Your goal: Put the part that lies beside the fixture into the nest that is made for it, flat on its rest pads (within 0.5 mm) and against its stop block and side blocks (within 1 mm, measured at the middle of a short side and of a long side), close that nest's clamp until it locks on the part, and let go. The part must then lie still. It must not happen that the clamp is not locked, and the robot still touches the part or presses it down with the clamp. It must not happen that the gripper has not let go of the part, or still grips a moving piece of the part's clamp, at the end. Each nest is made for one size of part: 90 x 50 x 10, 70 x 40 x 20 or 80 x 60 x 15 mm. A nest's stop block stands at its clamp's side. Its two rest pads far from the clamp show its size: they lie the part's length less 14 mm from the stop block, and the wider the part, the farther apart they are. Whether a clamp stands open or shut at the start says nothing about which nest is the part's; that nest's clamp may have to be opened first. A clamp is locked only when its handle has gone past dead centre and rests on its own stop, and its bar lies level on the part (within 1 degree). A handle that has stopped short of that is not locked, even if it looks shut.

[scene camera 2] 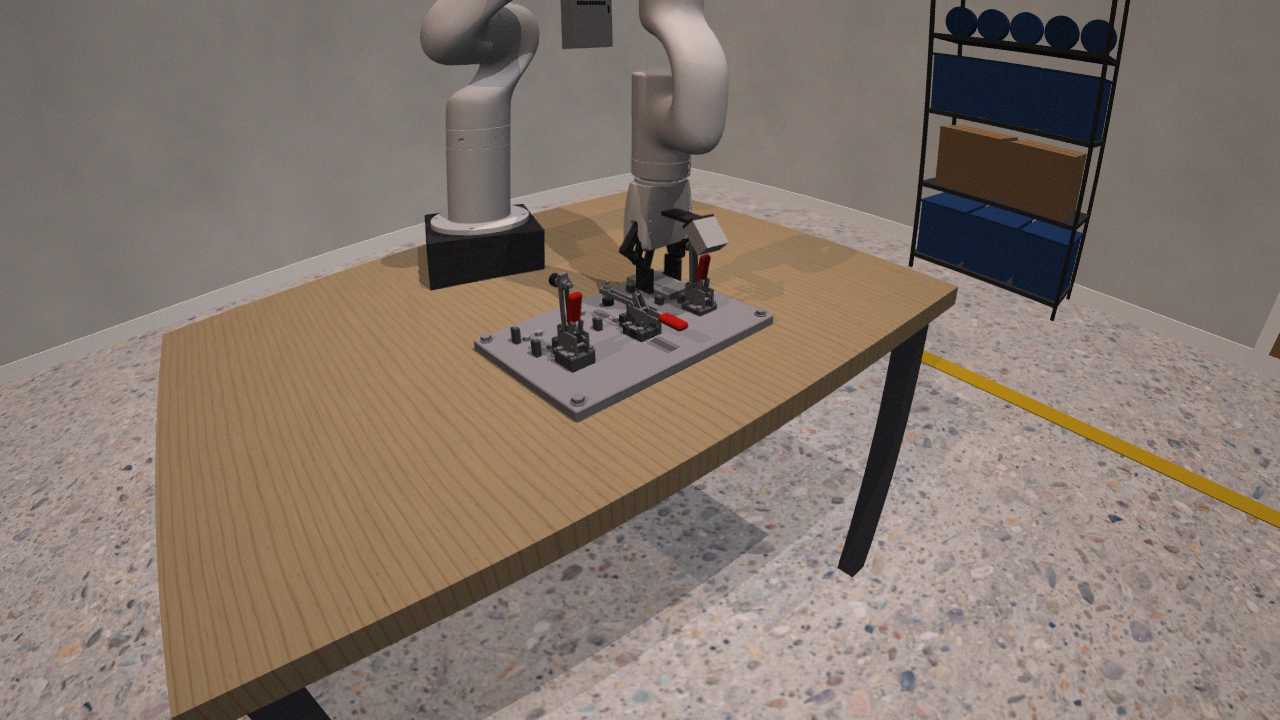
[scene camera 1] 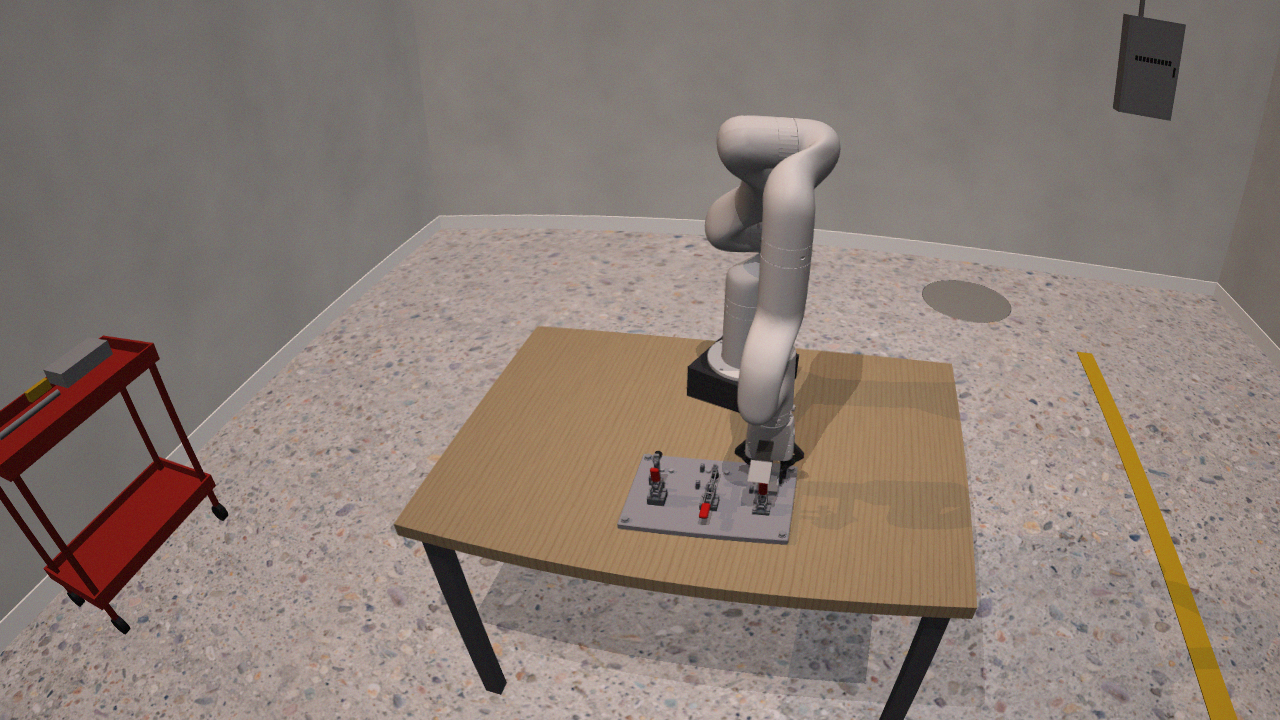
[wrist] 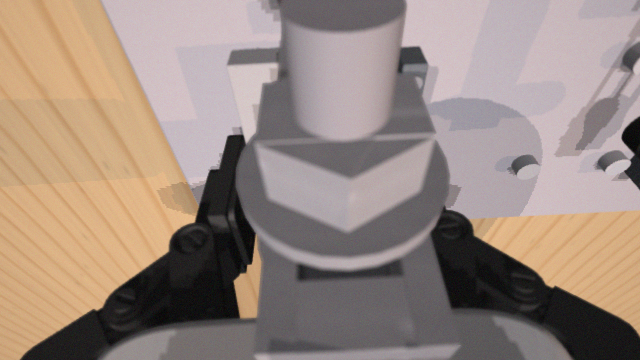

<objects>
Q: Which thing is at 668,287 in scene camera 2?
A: A grey part.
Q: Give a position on a grey fixture plate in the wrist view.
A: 498,87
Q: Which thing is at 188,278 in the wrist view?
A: My gripper.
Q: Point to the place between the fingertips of my gripper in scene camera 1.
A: At 767,479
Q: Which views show my gripper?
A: Scene camera 2, scene camera 1 and the wrist view: all of them.
</objects>
